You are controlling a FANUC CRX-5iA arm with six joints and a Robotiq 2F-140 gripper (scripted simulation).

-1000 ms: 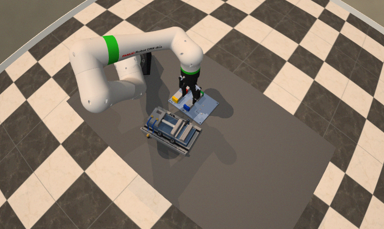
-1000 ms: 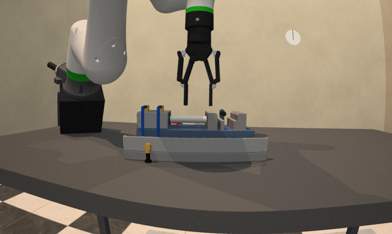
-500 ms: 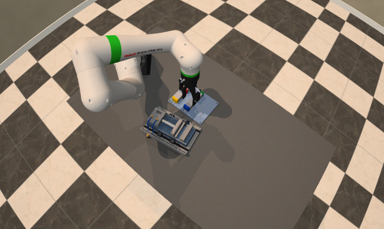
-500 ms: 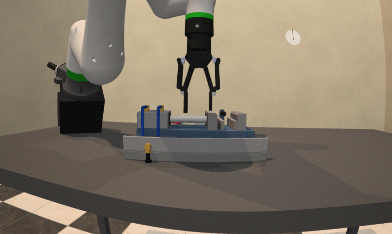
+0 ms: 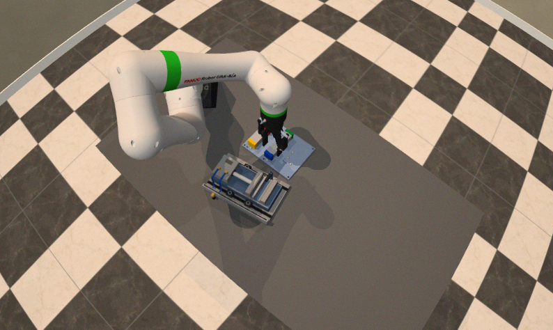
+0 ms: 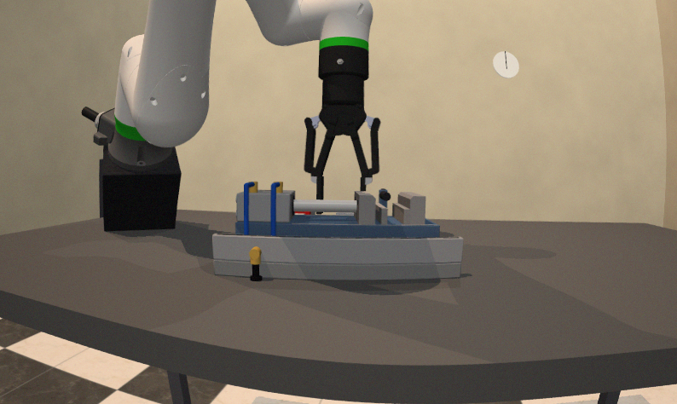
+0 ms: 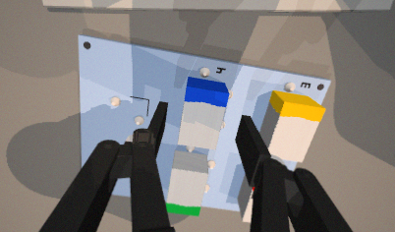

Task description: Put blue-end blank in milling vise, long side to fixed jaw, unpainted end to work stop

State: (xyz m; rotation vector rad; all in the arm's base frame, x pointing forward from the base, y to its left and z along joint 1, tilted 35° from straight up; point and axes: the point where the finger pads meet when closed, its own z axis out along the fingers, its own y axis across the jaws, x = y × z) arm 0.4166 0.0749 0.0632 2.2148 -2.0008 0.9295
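The blue-ended blank is 50 mm below my hand. Also, from my hand: light blue plate (40 mm to the left, 70 mm below); then green-ended blank (90 mm to the left, 50 mm below); then yellow-ended blank (90 mm behind, 50 mm below).
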